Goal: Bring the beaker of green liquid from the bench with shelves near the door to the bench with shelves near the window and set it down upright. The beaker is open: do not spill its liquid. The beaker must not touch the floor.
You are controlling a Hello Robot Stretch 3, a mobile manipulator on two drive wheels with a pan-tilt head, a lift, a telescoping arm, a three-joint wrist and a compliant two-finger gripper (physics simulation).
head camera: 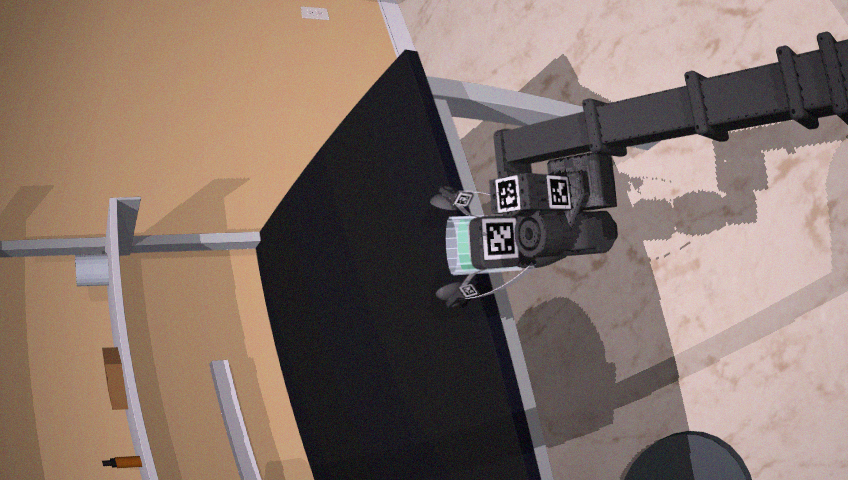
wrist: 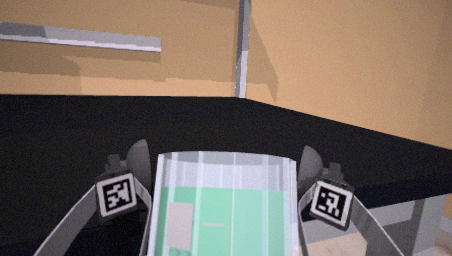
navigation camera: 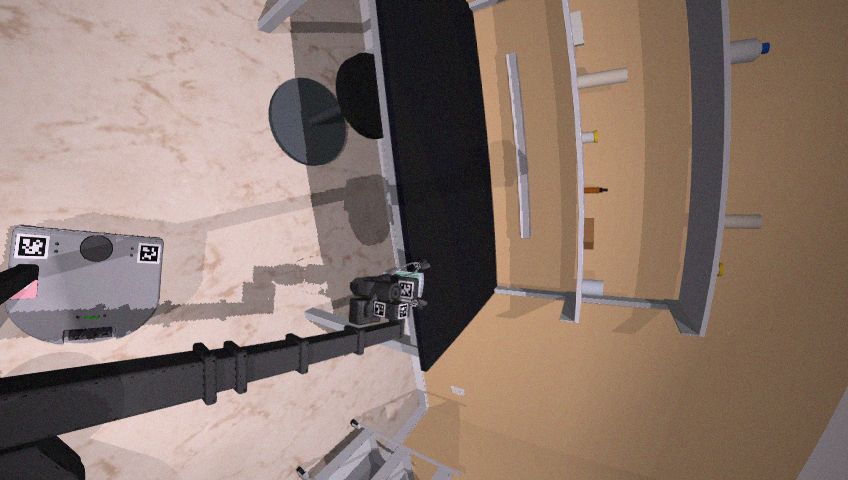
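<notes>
The clear beaker of green liquid (head camera: 462,243) (navigation camera: 419,286) (wrist: 225,220) looks upright, with the liquid level below its rim. My gripper (head camera: 447,245) (navigation camera: 422,284) (wrist: 224,162) is shut on the beaker, one finger pad on each side. Both are at the front edge of a black-topped bench with shelves (head camera: 357,237) (navigation camera: 443,178) (wrist: 90,120), near one end; the beaker overlaps that edge in the head view. The beaker's underside is hidden, so any gap to the bench top cannot be told. Neither door nor window shows, so which bench this is cannot be told.
A stool (navigation camera: 297,121) (head camera: 684,463) stands at the bench front. A lower shelf (navigation camera: 576,166) (head camera: 121,321) holds small items, with an upper shelf (navigation camera: 708,148) beyond. A grey cart frame (navigation camera: 380,434) stands past the bench end. My base (navigation camera: 124,279) is on the floor.
</notes>
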